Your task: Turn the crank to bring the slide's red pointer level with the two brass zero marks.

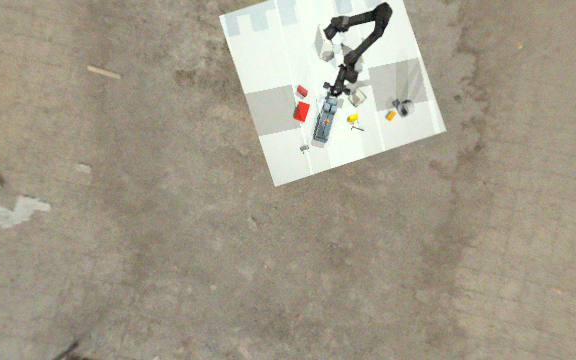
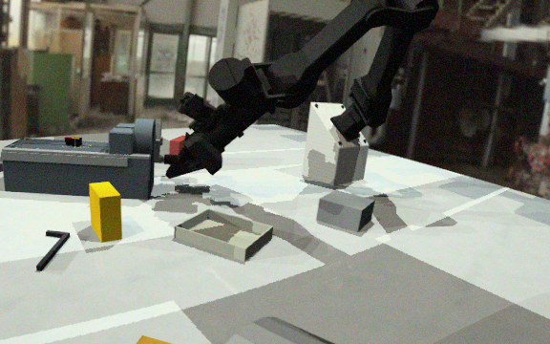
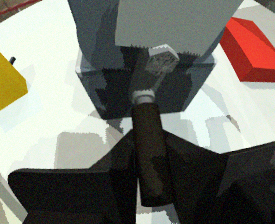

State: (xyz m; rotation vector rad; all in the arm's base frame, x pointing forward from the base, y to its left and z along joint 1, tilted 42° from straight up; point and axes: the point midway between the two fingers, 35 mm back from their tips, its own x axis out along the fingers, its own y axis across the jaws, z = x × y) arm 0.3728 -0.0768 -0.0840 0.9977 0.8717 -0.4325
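The dark crank handle lies 1 cm behind my gripper tip, 1 cm to the left of it and 3 cm above it. Round my gripper tip: red pointer 13 cm ahead, 12 cm to the right, 5 cm above; shallow grey tray 5 cm ahead, 19 cm to the left, 3 cm below; yellow block 17 cm ahead, 8 cm to the left.
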